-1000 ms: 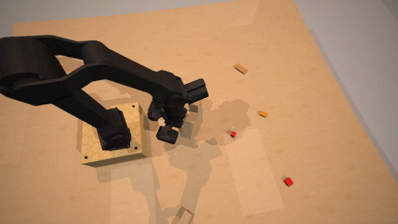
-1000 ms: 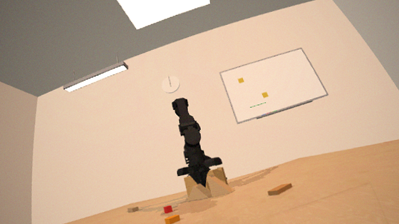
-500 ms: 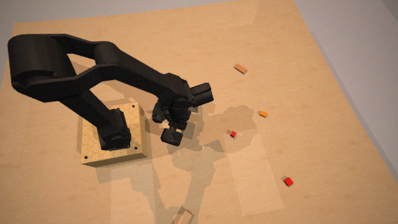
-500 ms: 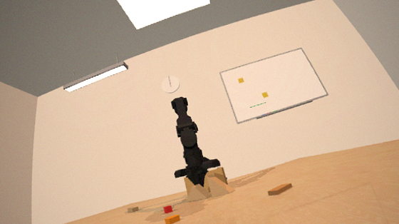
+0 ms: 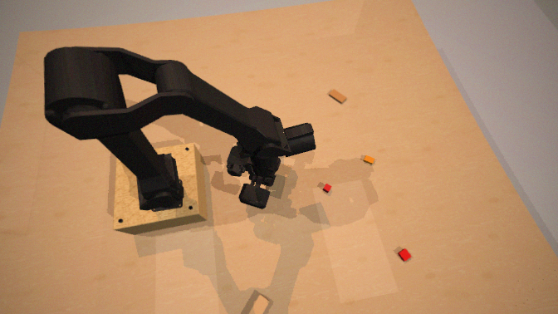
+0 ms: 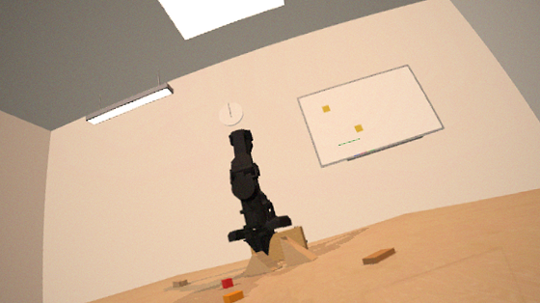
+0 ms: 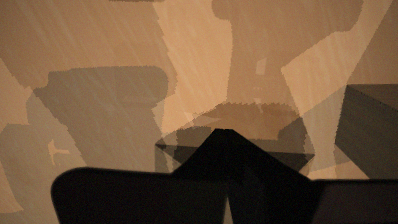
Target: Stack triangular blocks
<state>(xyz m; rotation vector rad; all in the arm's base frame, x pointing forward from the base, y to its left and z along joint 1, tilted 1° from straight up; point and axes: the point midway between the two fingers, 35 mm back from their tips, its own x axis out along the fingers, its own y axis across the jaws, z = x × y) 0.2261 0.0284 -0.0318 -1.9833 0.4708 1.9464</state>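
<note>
Right now my gripper tip is 4 cm short of the triangular block, 1 cm to the left of it and 1 cm below it. Also, from my gripper tip: red cube (15 cm ahead, 5 cm to the right, 1 cm below); then orange block (29 cm ahead, 1 cm to the left, 1 cm below).
</note>
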